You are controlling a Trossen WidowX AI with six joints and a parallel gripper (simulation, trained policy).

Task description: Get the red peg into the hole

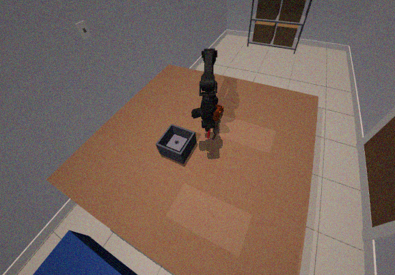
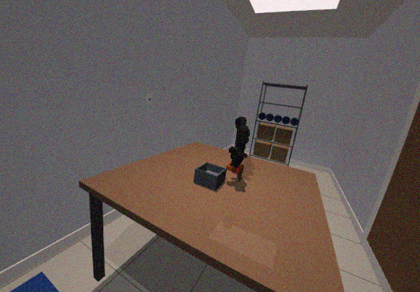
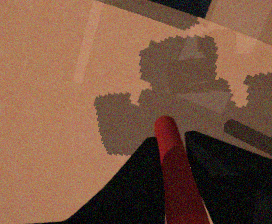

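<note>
The plate lies 12 cm ahead of my gripper tip, 12 cm to the right of it and 8 cm below it. From my gripper tip the other things lie so: dark grey box 12 cm ahead, 12 cm to the right, 10 cm below; red peg 1 cm behind, 1 cm to the left, 1 cm below.
</note>
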